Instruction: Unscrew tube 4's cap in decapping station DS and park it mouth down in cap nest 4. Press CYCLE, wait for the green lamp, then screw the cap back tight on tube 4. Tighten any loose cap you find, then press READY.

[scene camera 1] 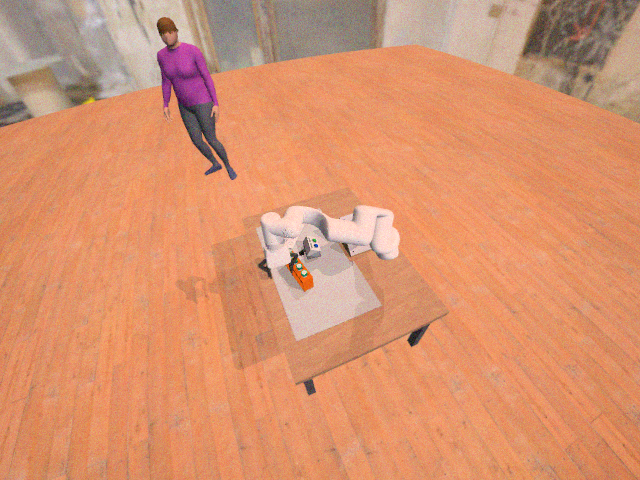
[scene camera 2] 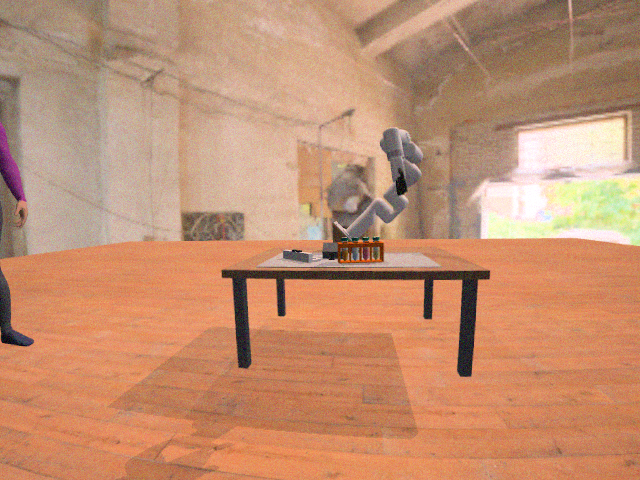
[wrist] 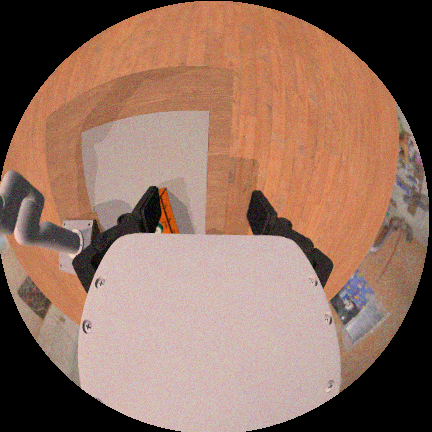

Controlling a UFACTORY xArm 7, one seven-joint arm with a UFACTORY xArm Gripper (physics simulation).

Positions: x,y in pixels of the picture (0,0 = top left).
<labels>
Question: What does the gripper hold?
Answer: Nothing.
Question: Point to a grey mat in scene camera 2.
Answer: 391,259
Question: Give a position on a grey mat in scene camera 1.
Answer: At 340,293
</labels>
